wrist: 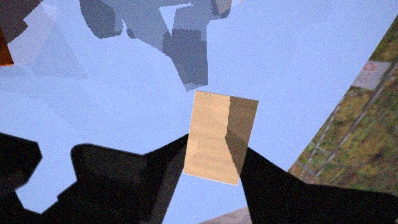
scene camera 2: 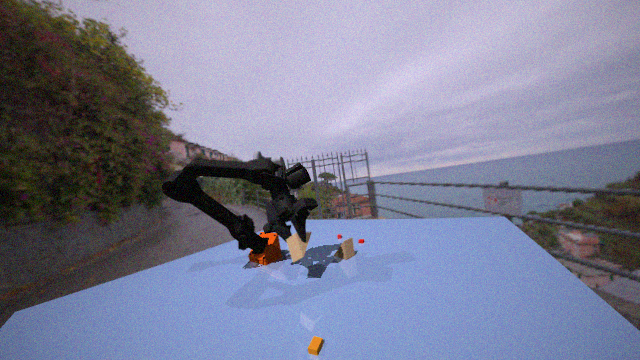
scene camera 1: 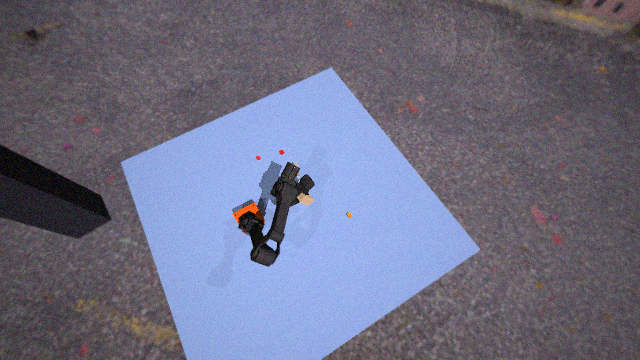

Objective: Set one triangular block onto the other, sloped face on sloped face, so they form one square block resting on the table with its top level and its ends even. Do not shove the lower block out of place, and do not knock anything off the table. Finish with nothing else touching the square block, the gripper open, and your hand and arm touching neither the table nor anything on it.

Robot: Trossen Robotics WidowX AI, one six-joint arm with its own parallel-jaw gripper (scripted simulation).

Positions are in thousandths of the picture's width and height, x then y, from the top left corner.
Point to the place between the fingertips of the gripper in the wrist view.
536, 632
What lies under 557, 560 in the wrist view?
A tan triangular block.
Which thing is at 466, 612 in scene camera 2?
The gripper.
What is the gripper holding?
A tan triangular block.
